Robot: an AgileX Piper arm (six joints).
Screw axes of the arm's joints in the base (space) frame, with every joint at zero. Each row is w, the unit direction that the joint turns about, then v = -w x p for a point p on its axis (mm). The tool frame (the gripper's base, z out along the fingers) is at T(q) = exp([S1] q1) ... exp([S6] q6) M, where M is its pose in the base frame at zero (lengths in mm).
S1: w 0 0 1 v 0 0 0
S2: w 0 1 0 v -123 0 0
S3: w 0 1 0 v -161.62 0 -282.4
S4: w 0.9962 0 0.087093 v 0 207.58 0
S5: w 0 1 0 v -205.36 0 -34.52
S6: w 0.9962 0 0.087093 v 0 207.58 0
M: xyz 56.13 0 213.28 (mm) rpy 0 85.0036 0 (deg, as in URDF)
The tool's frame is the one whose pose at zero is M.
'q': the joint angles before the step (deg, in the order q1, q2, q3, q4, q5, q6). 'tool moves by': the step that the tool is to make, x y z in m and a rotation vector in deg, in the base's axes. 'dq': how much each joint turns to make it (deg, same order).
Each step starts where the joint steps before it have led.
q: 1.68 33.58 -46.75 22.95 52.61 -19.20
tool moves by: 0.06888 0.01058 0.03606 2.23 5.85 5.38
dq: -0.01 18.49 -14.48 6.15 3.57 -4.02
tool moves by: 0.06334 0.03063 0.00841 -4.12 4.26 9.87
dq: 7.48 15.79 -12.48 -1.73 2.65 -2.54
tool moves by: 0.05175 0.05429 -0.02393 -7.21 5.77 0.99
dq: 12.11 13.84 -8.54 -13.44 -1.55 12.15
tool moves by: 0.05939 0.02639 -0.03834 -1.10 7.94 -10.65
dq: 1.90 13.99 -8.53 -6.92 -0.01 15.27
